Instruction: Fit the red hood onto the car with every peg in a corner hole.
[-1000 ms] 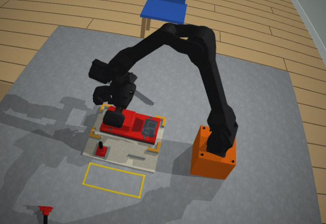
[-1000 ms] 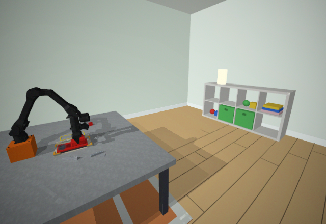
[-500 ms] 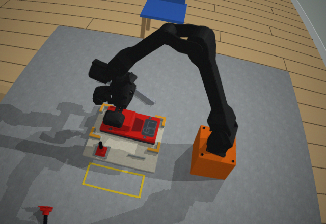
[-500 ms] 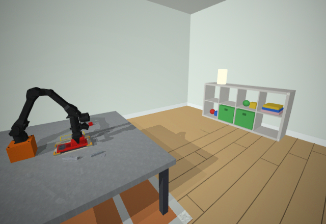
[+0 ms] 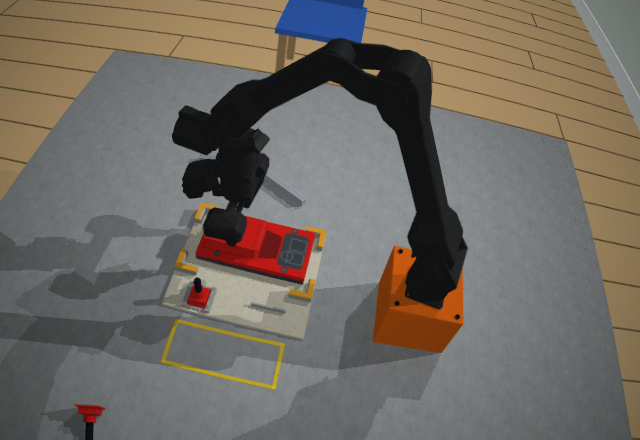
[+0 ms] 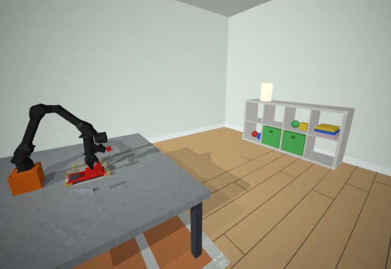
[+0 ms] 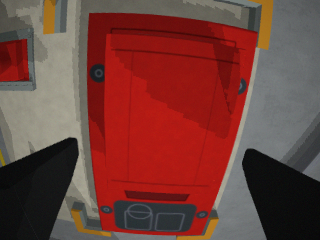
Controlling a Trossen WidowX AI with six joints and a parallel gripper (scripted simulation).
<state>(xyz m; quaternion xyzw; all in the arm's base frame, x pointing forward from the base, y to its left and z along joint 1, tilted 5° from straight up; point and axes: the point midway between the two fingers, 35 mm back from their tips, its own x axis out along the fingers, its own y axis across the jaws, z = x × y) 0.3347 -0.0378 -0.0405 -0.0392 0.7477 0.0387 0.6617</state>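
My gripper tip is 2 cm above the red hood and 1 cm short of it. Also, from my gripper tip: beige jig plate (5 cm below, 3 cm to the left, 3 cm behind); then grey bar (17 cm to the right, 6 cm below, 3 cm behind).
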